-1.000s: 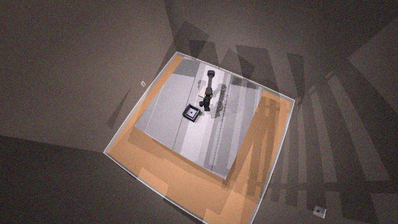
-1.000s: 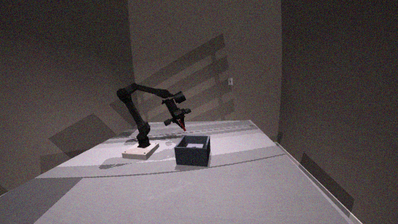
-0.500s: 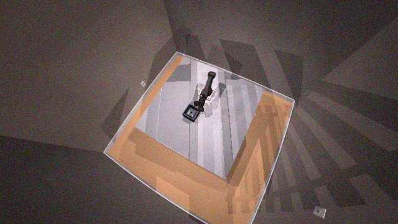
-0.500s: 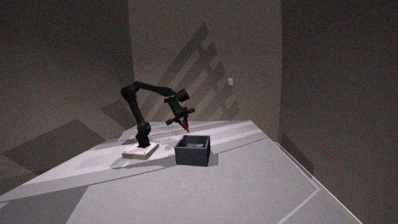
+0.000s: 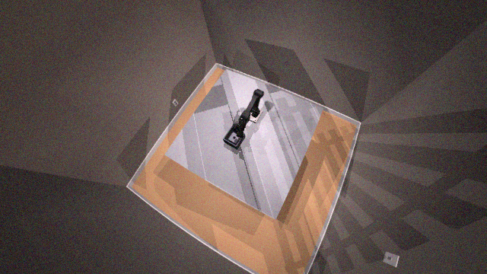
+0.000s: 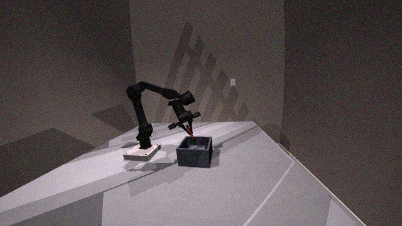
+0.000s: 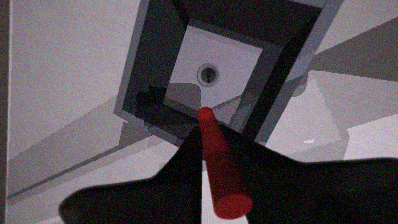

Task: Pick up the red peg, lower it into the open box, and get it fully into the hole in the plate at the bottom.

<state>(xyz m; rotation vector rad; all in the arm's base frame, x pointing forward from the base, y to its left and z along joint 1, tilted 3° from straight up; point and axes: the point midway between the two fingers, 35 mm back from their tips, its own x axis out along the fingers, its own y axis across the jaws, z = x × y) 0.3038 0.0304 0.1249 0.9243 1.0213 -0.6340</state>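
My gripper tip is 1 cm past the red peg and 2 cm below it. The rest, counted from my gripper tip: pale plate 4 cm ahead, 4 cm to the right, 8 cm below; then dark box 4 cm ahead, 4 cm to the right, 10 cm below.
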